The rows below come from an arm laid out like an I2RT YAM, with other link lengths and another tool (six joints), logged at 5 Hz.
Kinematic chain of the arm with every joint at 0, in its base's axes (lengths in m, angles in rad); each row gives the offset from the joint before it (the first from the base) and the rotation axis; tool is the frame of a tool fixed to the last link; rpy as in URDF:
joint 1: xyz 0 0 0.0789 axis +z
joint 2: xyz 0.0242 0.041 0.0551 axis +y
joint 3: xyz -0.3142 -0.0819 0 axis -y
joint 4: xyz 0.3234 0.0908 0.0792 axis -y
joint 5: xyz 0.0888 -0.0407 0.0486 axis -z
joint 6: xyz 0.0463 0 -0.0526 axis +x
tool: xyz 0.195 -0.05 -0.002 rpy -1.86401 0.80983 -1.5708
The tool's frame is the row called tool.
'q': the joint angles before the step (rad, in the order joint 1, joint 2, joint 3, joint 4, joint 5, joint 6). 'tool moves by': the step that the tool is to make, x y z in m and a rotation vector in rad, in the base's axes. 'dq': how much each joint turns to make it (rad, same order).
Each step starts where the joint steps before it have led.
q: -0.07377, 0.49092, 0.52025, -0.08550, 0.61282, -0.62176
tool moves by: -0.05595, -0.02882, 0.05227, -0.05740, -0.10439, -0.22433
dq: -0.00137, -0.01808, 0.03660, 0.10247, 0.22181, -0.07250
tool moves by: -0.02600, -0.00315, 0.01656, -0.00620, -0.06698, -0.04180
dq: -0.00007, -0.05281, -0.00049, 0.02289, 0.04117, -0.01052
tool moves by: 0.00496, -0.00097, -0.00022, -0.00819, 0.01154, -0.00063
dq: -0.00713, 0.01757, -0.00085, 0.01685, -0.00798, -0.01212
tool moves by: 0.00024, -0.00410, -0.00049, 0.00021, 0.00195, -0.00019
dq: -0.02886, 0.00158, 0.00149, -0.00749, -0.02825, 0.00745
